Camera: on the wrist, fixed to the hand. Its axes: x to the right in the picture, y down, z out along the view.
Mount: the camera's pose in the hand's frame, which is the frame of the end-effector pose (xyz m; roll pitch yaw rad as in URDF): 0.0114 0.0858 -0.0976 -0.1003 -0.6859 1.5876
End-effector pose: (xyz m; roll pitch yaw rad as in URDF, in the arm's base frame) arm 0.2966 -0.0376 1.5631 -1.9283 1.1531 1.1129
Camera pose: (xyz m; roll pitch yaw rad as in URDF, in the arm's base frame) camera 0.3889 -0.1250 1.5339 1.3397 0.3812 -2.3836
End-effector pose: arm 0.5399 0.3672 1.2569 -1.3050 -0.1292 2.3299
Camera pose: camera 0.5745 0.4348 1.1508 -0.2388 0.6151 -2.4583
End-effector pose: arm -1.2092 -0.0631 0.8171 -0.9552 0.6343 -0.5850
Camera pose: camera -1.2806 -0.0519 0.7085 0.5645 0.2080 1.1584
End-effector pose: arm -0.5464 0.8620 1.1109 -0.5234 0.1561 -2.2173
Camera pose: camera -0.5209 0.8534 0.9833 0.0664 -0.1626 -0.6590
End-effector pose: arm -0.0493 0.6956 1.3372 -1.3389 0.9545 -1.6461
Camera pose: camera -0.1183 0.7809 1.2667 0.9710 0.3475 0.4894
